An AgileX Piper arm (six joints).
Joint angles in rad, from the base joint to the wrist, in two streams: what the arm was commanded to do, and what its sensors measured. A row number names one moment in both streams.
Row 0, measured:
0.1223 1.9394 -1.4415 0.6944 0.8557 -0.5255
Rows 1 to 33, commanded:
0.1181 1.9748 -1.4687 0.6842 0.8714 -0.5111
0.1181 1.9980 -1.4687 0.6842 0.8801 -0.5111
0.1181 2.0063 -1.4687 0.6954 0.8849 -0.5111
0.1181 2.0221 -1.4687 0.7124 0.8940 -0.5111
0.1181 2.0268 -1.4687 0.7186 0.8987 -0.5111
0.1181 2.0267 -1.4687 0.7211 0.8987 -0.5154
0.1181 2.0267 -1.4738 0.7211 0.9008 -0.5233
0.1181 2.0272 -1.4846 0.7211 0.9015 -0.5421
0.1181 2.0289 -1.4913 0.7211 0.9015 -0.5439
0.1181 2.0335 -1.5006 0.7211 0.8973 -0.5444
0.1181 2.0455 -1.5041 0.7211 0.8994 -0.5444
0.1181 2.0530 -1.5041 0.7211 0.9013 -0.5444
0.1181 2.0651 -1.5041 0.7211 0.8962 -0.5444
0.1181 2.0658 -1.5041 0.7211 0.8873 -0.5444
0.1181 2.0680 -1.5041 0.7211 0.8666 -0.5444
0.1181 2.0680 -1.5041 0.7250 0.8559 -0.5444
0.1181 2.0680 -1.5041 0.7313 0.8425 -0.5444
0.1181 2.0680 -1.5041 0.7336 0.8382 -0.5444
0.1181 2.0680 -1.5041 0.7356 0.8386 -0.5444
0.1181 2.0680 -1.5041 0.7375 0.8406 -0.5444
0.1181 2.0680 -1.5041 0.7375 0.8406 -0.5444
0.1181 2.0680 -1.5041 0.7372 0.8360 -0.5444
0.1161 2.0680 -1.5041 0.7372 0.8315 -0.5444
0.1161 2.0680 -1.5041 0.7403 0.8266 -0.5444
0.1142 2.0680 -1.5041 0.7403 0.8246 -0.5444
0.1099 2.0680 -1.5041 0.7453 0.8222 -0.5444
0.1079 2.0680 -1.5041 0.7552 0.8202 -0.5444
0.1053 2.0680 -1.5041 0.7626 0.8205 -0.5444
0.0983 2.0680 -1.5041 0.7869 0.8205 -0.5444
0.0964 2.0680 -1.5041 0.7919 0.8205 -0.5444
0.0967 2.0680 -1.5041 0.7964 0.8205 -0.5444
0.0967 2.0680 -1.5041 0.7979 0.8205 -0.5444
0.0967 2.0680 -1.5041 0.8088 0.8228 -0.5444
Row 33, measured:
0.1076 2.0667 -1.4972 0.7812 0.8563 -0.5338
